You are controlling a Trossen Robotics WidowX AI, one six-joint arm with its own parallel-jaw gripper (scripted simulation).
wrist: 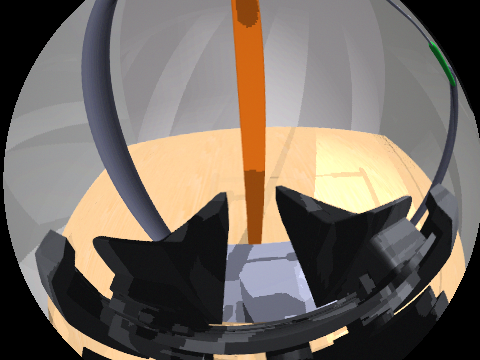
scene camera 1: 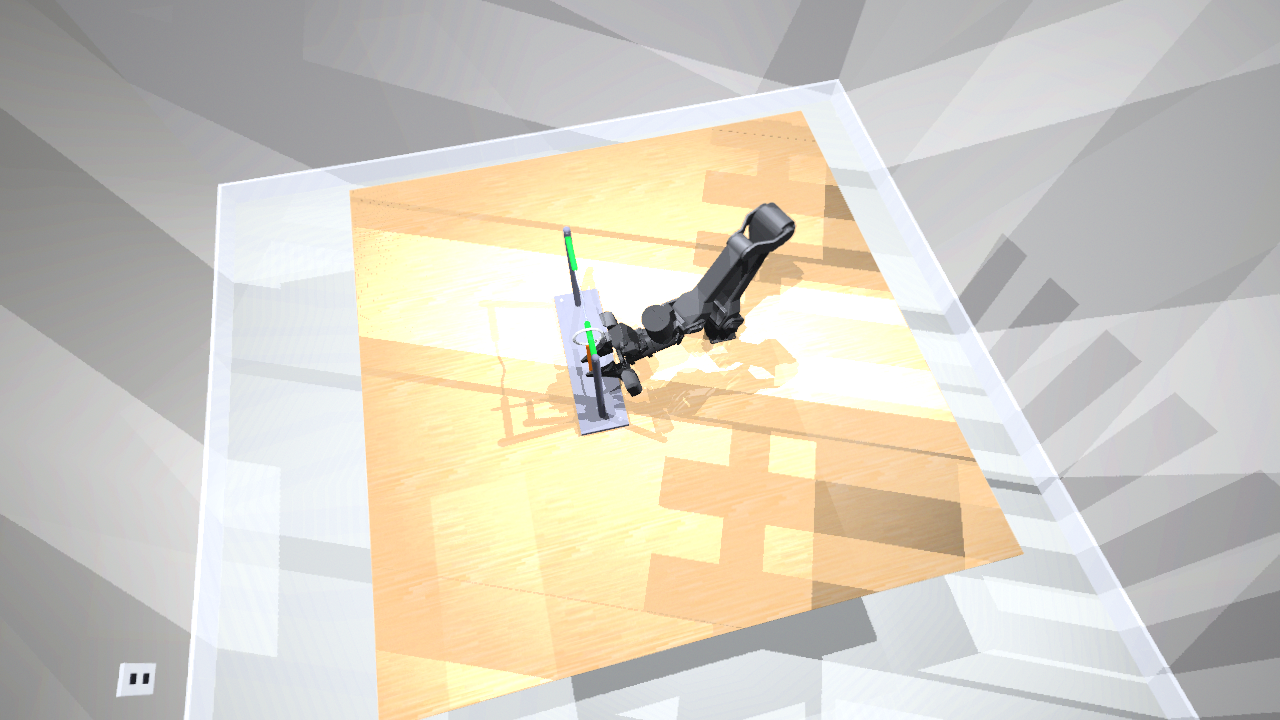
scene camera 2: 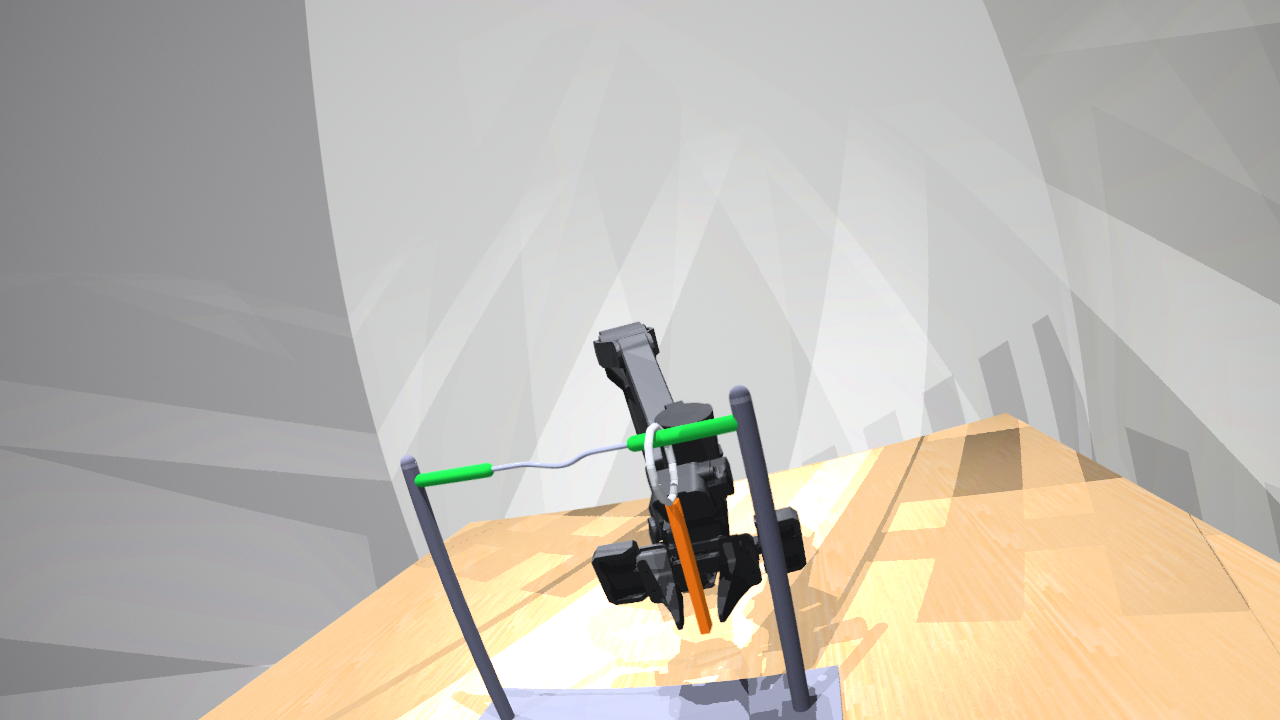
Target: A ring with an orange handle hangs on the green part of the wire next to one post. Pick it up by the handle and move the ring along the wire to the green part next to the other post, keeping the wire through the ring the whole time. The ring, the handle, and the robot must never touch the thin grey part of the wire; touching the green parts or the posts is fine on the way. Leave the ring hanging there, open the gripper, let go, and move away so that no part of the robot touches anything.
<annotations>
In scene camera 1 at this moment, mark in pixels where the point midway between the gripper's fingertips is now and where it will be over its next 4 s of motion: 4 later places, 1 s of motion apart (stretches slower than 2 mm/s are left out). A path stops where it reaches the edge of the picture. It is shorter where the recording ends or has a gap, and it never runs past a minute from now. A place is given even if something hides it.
The gripper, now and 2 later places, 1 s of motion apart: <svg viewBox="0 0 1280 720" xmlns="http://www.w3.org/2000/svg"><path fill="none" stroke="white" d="M583 368L601 361L621 352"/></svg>
</annotations>
